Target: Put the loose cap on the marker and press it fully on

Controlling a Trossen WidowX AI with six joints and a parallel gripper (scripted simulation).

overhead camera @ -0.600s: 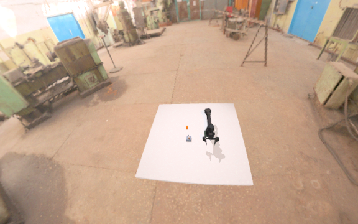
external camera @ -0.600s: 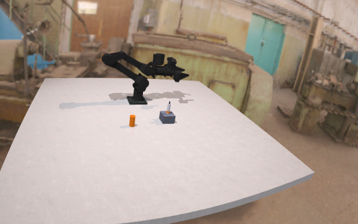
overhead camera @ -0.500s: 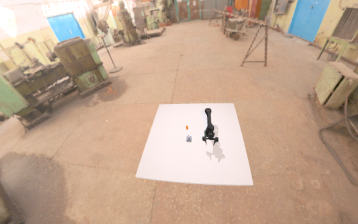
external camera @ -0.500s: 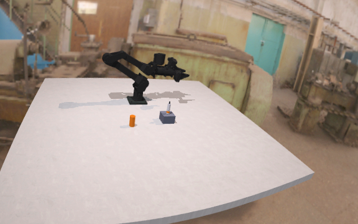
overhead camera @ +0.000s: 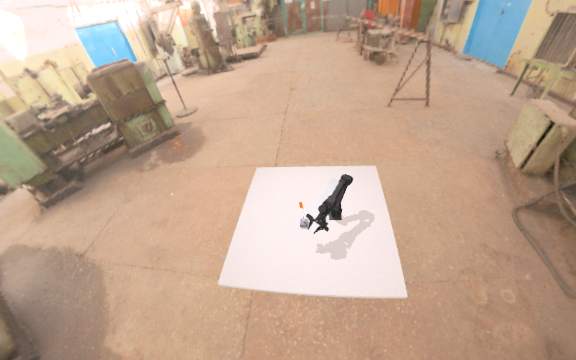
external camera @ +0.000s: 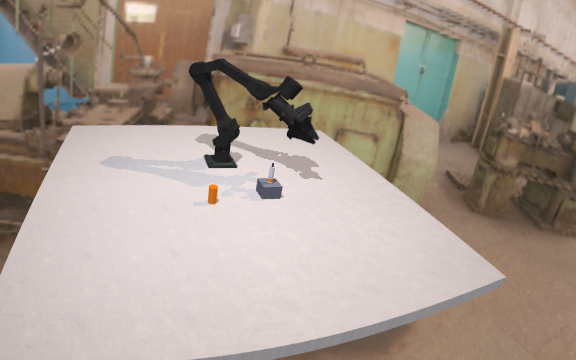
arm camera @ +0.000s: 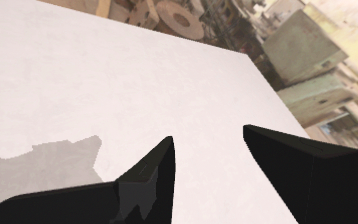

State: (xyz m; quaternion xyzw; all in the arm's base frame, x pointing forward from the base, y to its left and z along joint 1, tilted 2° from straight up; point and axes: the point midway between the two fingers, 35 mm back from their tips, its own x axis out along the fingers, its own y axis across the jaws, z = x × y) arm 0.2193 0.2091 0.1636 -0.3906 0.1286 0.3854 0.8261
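Right now my gripper tip is 4 cm short of the orange cap, 38 cm to the left of it and 13 cm above it. The rest, counted from my gripper tip: grey-blue holder block (4 cm ahead, 18 cm to the right, 14 cm below).
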